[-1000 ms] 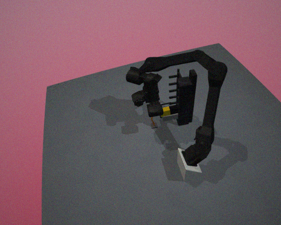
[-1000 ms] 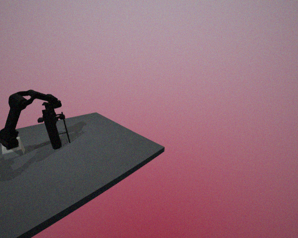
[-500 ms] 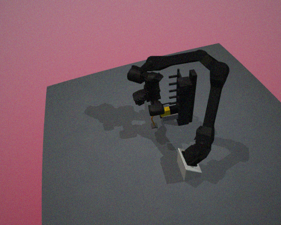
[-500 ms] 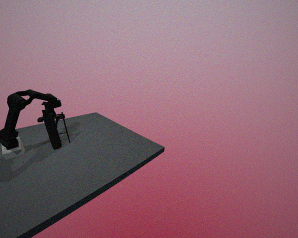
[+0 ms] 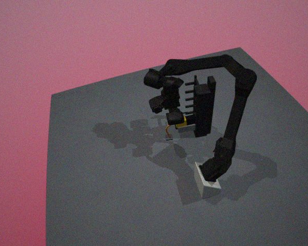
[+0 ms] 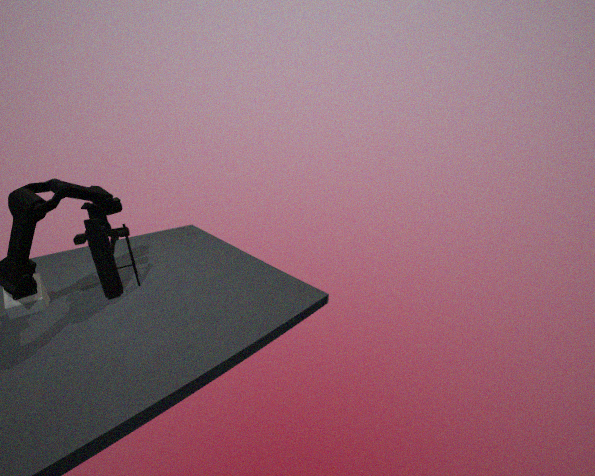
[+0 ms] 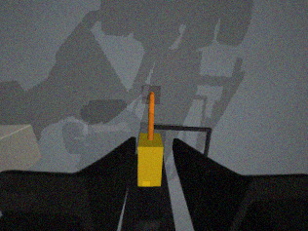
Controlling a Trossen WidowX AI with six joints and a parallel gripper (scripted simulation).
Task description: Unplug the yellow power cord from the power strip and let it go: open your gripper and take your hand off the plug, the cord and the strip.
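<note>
The yellow plug is 5 cm to the right of my gripper tip and 1 cm below it. Round my gripper tip: black power strip 13 cm to the right, 2 cm behind, 2 cm above.
</note>
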